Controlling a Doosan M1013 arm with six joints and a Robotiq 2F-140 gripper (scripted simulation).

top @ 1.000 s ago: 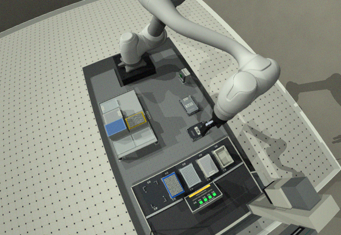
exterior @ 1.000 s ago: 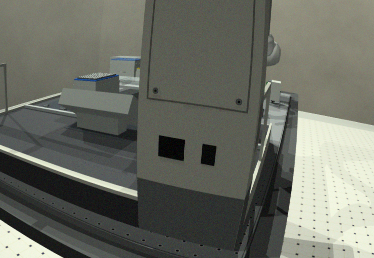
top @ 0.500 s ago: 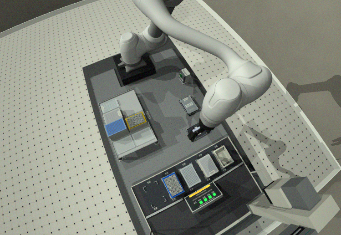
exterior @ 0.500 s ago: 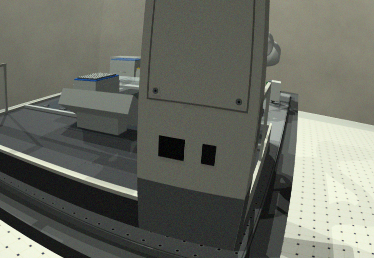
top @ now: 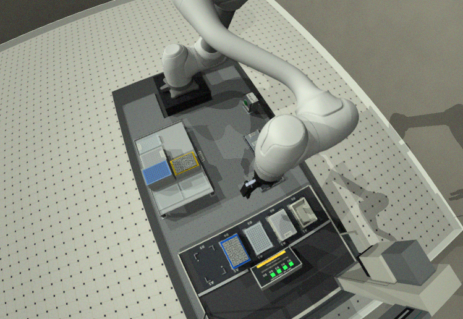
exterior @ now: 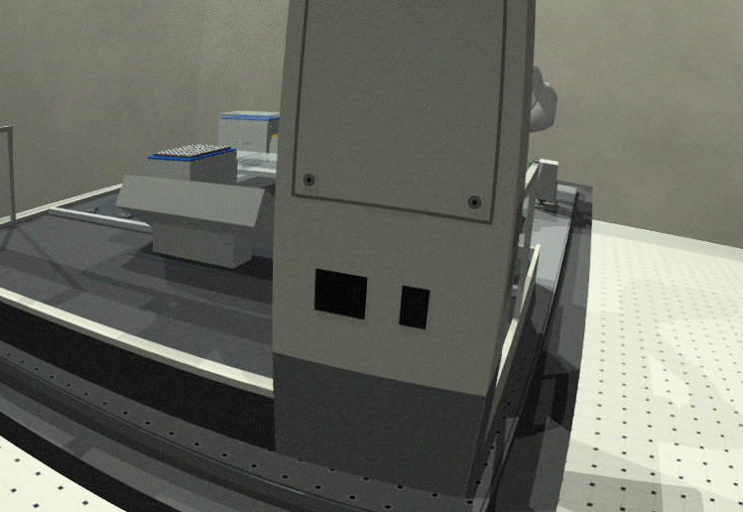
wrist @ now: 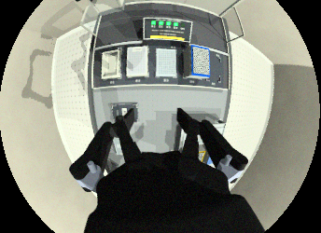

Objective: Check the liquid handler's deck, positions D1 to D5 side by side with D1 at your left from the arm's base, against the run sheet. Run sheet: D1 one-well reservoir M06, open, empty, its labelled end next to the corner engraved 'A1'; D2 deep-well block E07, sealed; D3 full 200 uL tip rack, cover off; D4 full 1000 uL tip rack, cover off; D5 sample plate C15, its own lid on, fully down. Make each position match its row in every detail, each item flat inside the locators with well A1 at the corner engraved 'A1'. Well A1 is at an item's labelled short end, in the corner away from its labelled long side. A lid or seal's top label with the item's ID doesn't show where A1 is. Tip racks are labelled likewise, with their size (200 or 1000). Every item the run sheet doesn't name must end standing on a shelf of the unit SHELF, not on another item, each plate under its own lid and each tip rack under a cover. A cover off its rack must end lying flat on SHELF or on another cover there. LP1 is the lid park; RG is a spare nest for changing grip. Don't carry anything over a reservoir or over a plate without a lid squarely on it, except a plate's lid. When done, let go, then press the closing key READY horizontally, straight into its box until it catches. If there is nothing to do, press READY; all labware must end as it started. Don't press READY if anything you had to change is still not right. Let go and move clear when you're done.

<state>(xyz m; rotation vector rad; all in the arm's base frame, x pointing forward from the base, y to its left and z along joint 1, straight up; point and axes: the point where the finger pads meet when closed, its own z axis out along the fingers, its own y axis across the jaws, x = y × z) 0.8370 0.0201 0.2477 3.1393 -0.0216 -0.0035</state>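
Right now my hand is 260 mm above the white well plate, 160 mm short of it and 50 mm to the left of it. Also, from my hand: sealed deep-well block (240 mm below, 160 mm ahead, 70 mm to the left); then blue-rimmed tip rack (200 mm below, 170 mm to the right, 170 mm ahead); then spare nest (310 mm below, 160 mm to the left, 80 mm behind).
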